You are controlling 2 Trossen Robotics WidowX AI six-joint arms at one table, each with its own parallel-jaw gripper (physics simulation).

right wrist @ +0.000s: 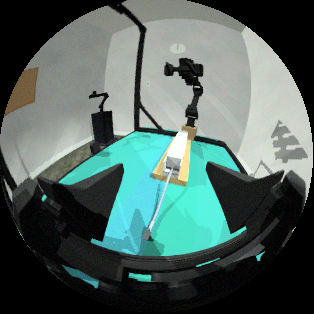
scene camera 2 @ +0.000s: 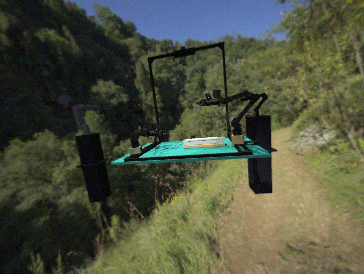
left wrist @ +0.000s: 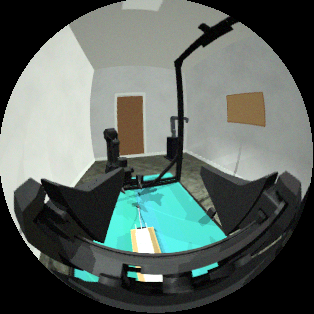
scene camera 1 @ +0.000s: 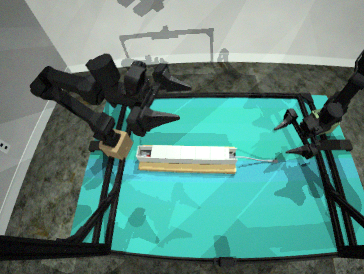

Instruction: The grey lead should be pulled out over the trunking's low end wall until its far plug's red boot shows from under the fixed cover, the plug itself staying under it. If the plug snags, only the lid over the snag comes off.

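Frame: origin at the left arm's base, x ahead, y right, z down, level; metres.
Seen in the pictures: left gripper, fingertip midpoint: [right wrist: 175, 61] [scene camera 2: 197, 103] [left wrist: 163, 170] [scene camera 1: 185, 102]; right gripper, fingertip midpoint: [right wrist: 165, 166] [scene camera 2: 168, 133] [left wrist: 133, 190] [scene camera 1: 279, 140]; left arm's base, link origin: [right wrist: 189, 125] [scene camera 2: 237, 134] [scene camera 1: 111, 139]; right arm's base, link origin: [scene camera 2: 135, 146].
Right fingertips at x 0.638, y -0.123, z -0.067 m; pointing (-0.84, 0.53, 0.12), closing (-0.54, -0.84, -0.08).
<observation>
Pixels of each thing's middle, then the offset from my right fingertips to it. "pt": a spot on its surface instead. Level surfaces: height alone.
- small red spot, surface spot: [scene camera 1: 148, 154] pt dx -0.485, dy +0.118, dz +0.135 m
- grey lead, surface spot: [right wrist: 159, 202] [scene camera 1: 257, 159] [left wrist: 139, 214] pt dx -0.043, dy +0.021, dz +0.141 m
- small plug, body centre: [right wrist: 146, 234] dx +0.036, dy +0.001, dz +0.156 m
- wooden base, surface height: dz +0.137 m
- turquoise mat, surface height: dz +0.161 m
The white trunking [scene camera 1: 187, 154] [scene camera 2: 207, 140] [left wrist: 144, 241] [right wrist: 176, 149] lies on a wooden base, its top mostly covered by white lids in a row. In scene camera 1 its left end is open, with a small red spot [scene camera 1: 148, 154] inside, too small to identify. The grey lead [scene camera 1: 255, 159] [left wrist: 139, 215] [right wrist: 159, 202] comes out at the other end and lies along the mat, ending in a small plug [right wrist: 147, 234]. My right gripper [scene camera 1: 281, 141] [right wrist: 165, 166] is open and empty above the mat near that plug. My left gripper [scene camera 1: 185, 103] [left wrist: 163, 170] is open and empty, high behind the trunking.
The wooden base [scene camera 1: 187, 168] juts out along the trunking's front side in scene camera 1. A tan block [scene camera 1: 116, 145] is at the left arm's mount. Black frame rails [scene camera 1: 106, 190] run along the sides of the turquoise mat [scene camera 1: 165, 220]. Arm shadows fall across the mat.
</observation>
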